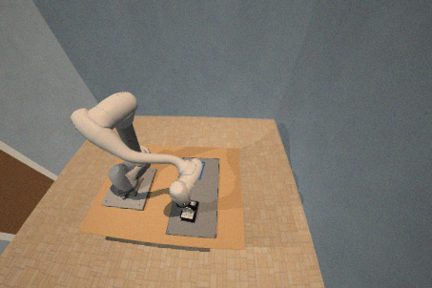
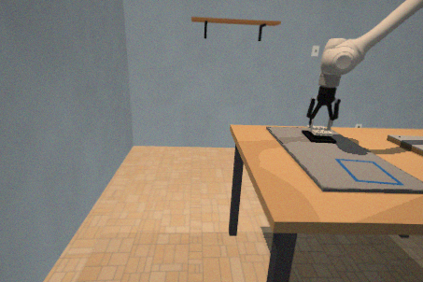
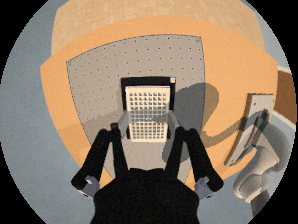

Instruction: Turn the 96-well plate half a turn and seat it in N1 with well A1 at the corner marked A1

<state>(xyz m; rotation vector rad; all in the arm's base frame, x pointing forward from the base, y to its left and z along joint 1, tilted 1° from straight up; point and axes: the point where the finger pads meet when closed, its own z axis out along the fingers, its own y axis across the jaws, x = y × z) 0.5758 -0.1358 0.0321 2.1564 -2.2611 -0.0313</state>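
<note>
My hand is 5 cm above the black plate nest N1. The rest, counted from my hand: white 96-well plate (2 cm below).
</note>
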